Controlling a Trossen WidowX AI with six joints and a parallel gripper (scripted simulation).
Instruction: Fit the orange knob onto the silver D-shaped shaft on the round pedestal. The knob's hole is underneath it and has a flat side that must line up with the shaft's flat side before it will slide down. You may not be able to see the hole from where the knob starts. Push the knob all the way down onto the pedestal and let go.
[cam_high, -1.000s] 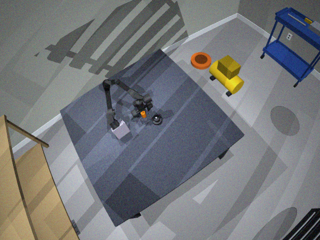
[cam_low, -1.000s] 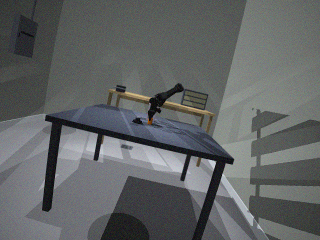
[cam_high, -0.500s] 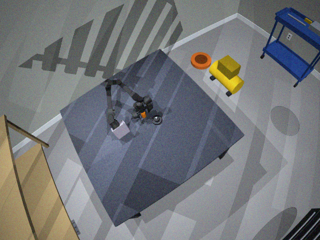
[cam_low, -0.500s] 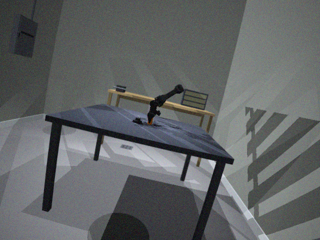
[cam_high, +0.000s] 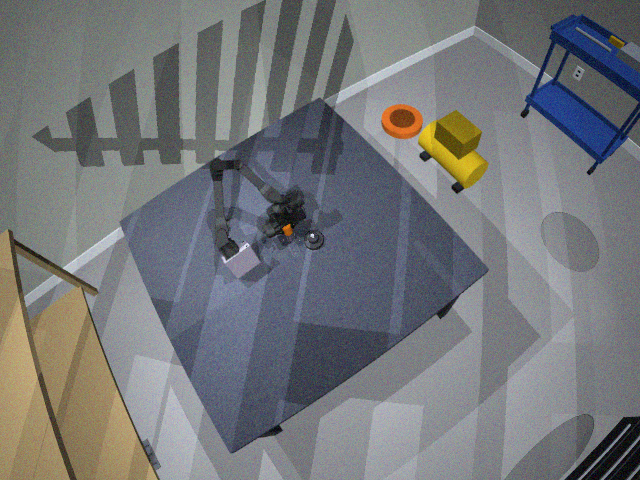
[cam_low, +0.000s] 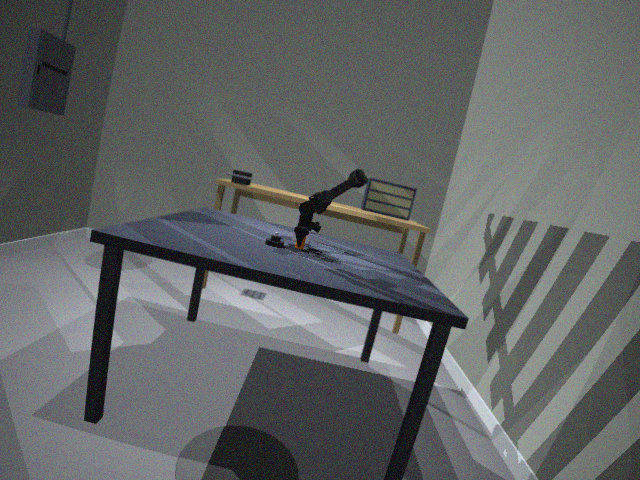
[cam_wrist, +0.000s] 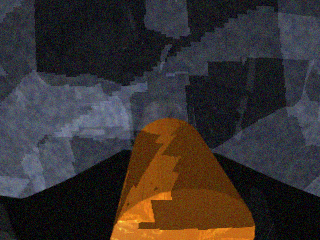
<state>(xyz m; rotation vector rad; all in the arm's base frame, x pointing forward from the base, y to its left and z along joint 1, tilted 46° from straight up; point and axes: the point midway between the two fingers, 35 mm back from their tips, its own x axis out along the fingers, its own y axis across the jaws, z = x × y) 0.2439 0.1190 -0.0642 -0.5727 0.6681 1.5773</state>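
The round dark pedestal lies 70 mm ahead of my gripper tip, 110 mm to the right of it and 20 mm above it. From my gripper tip the other things lie so: orange knob (30 mm above).
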